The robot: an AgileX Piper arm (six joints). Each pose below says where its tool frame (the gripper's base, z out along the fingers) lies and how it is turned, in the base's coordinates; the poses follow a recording.
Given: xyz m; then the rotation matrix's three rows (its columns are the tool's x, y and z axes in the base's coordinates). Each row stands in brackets.
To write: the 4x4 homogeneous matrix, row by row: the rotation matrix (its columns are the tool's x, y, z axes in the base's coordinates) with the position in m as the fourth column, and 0 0 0 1 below. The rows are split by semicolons. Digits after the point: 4 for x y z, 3 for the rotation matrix.
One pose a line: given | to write
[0.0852 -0.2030 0.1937], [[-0.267 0.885 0.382], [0.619 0.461 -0.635], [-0.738 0.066 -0.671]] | -0.267 0.885 0.382 0.0852; 0.619 0.461 -0.635 -0.2030; -0.738 0.066 -0.671 0.1937; 0 0 0 1
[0.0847 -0.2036 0.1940], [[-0.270 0.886 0.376], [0.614 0.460 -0.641], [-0.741 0.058 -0.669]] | -0.270 0.886 0.376 0.0847; 0.614 0.460 -0.641 -0.2036; -0.741 0.058 -0.669 0.1940; 0 0 0 1
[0.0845 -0.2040 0.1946], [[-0.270 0.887 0.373], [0.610 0.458 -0.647], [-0.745 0.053 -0.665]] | -0.270 0.887 0.373 0.0845; 0.610 0.458 -0.647 -0.2040; -0.745 0.053 -0.665 0.1946; 0 0 0 1
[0.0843 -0.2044 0.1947], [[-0.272 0.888 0.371], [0.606 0.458 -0.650], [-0.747 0.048 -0.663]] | -0.272 0.888 0.371 0.0843; 0.606 0.458 -0.650 -0.2044; -0.747 0.048 -0.663 0.1947; 0 0 0 1
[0.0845 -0.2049 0.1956], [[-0.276 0.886 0.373], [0.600 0.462 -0.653], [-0.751 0.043 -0.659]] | -0.276 0.886 0.373 0.0845; 0.600 0.462 -0.653 -0.2049; -0.751 0.043 -0.659 0.1956; 0 0 0 1
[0.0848 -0.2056 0.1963], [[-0.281 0.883 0.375], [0.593 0.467 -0.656], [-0.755 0.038 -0.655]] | -0.281 0.883 0.375 0.0848; 0.593 0.467 -0.656 -0.2056; -0.755 0.038 -0.655 0.1963; 0 0 0 1
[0.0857 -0.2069 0.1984], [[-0.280 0.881 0.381], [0.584 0.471 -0.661], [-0.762 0.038 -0.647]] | -0.280 0.881 0.381 0.0857; 0.584 0.471 -0.661 -0.2069; -0.762 0.038 -0.647 0.1984; 0 0 0 1
